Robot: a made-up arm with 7 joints. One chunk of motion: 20 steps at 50 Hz.
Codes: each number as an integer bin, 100 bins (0 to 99) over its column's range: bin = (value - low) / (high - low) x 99, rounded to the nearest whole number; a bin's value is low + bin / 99 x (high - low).
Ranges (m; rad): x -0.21..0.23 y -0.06..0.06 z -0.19..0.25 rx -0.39..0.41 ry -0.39..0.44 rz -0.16..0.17
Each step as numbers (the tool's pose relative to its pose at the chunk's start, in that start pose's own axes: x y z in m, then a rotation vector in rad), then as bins.
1 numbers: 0.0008 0.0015 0.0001 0.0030 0.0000 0.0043
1 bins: 47 51 43 49 47 49
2 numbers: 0.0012 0.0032 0.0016 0.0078 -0.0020 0.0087
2 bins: 48 52 43 49 46 51
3 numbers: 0.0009 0.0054 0.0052 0.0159 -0.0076 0.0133
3 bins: 47 54 44 50 46 52
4 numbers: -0.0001 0.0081 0.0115 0.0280 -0.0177 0.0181
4 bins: 47 56 45 52 44 53
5 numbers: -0.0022 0.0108 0.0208 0.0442 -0.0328 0.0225
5 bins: 47 58 47 54 43 55
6 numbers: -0.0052 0.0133 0.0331 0.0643 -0.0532 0.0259
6 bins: 46 60 50 56 40 56
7 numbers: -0.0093 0.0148 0.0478 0.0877 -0.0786 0.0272
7 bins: 45 62 54 59 37 56
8 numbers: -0.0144 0.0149 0.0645 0.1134 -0.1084 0.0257
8 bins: 44 62 57 62 34 56
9 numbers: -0.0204 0.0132 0.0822 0.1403 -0.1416 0.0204
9 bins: 43 60 61 66 30 54
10 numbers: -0.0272 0.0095 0.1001 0.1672 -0.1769 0.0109
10 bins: 41 57 65 69 25 51
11 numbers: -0.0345 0.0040 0.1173 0.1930 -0.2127 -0.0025
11 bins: 39 53 69 72 21 47
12 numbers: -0.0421 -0.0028 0.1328 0.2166 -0.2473 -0.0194
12 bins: 38 47 73 75 17 42
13 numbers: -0.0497 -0.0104 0.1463 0.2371 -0.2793 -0.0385
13 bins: 36 41 76 78 13 36
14 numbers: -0.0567 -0.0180 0.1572 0.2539 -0.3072 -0.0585
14 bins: 34 35 78 80 10 30
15 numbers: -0.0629 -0.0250 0.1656 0.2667 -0.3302 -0.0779
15 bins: 33 29 80 81 7 25
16 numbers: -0.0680 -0.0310 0.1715 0.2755 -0.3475 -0.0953
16 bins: 32 24 81 82 5 19
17 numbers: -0.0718 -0.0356 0.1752 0.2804 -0.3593 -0.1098
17 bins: 31 20 82 83 4 15
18 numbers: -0.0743 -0.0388 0.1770 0.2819 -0.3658 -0.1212
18 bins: 31 17 83 83 3 12
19 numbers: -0.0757 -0.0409 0.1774 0.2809 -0.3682 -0.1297
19 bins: 30 16 83 83 3 9
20 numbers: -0.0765 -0.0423 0.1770 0.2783 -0.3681 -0.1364
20 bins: 30 15 83 83 3 7
